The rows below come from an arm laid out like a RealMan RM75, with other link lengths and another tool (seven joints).
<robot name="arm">
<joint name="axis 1" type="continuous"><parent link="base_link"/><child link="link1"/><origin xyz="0.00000 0.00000 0.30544" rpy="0.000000 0.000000 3.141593"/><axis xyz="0 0 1"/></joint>
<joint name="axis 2" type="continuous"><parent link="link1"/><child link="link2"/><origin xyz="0.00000 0.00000 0.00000" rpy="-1.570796 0.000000 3.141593"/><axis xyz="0 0 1"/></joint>
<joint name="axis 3" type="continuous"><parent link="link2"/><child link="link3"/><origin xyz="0.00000 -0.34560 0.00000" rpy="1.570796 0.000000 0.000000"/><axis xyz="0 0 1"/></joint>
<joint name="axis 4" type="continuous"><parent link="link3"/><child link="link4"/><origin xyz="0.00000 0.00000 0.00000" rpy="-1.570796 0.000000 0.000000"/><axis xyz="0 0 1"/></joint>
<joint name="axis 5" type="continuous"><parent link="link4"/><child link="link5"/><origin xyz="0.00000 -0.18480 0.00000" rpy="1.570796 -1.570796 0.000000"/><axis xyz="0 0 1"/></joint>
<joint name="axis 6" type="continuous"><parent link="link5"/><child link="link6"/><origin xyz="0.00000 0.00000 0.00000" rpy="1.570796 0.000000 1.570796"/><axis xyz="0 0 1"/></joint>
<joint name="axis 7" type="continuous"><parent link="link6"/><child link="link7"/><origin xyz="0.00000 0.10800 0.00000" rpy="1.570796 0.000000 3.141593"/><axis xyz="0 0 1"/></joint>
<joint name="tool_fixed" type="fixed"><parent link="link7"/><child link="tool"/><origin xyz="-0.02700 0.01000 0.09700" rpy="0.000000 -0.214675 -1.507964"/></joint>
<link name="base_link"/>
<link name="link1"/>
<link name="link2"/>
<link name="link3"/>
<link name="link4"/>
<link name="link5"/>
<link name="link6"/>
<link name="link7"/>
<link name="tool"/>
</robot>
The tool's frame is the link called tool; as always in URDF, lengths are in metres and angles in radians. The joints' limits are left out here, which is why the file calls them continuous.
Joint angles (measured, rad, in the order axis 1, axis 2, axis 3, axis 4, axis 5, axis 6, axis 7), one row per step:
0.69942 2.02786 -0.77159 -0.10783 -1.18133 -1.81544 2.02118
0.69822 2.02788 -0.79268 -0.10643 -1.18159 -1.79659 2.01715
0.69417 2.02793 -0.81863 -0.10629 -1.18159 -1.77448 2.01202
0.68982 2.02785 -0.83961 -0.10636 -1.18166 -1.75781 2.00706
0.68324 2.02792 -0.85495 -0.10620 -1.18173 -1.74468 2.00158
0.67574 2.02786 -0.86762 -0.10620 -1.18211 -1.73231 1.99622
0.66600 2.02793 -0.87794 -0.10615 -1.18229 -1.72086 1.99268
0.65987 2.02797 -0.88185 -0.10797 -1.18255 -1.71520 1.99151
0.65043 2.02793 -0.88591 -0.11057 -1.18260 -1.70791 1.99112
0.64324 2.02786 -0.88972 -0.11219 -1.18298 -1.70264 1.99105
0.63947 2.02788 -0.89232 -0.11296 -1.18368 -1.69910 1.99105
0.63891 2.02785 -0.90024 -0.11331 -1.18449 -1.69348 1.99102
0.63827 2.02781 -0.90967 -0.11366 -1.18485 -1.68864 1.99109
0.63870 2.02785 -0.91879 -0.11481 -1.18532 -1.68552 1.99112
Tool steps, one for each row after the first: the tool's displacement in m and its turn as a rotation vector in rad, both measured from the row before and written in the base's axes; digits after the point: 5 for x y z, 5 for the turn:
0.00151 0.00071 -0.00575 -0.01206 -0.02280 -0.00813
0.00282 0.00015 -0.00673 -0.01315 -0.02820 -0.01039
0.00272 -0.00038 -0.00526 -0.00965 -0.02291 -0.00780
0.00355 -0.00092 -0.00398 -0.00563 -0.01797 -0.00930
0.00399 -0.00102 -0.00340 -0.00395 -0.01643 -0.01041
0.00495 -0.00140 -0.00293 -0.00391 -0.01363 -0.01351
0.00283 -0.00078 -0.00102 -0.00050 -0.00647 -0.00735
0.00433 -0.00118 -0.00102 -0.00049 -0.00727 -0.01174
0.00329 -0.00109 -0.00098 -0.00156 -0.00580 -0.00859
0.00179 -0.00060 -0.00082 -0.00168 -0.00402 -0.00476
0.00060 -0.00022 -0.00203 -0.00568 -0.00804 -0.00115
0.00051 -0.00047 -0.00215 -0.00655 -0.00811 -0.00010
-0.00024 -0.00045 -0.00189 -0.00599 -0.00723 0.00288

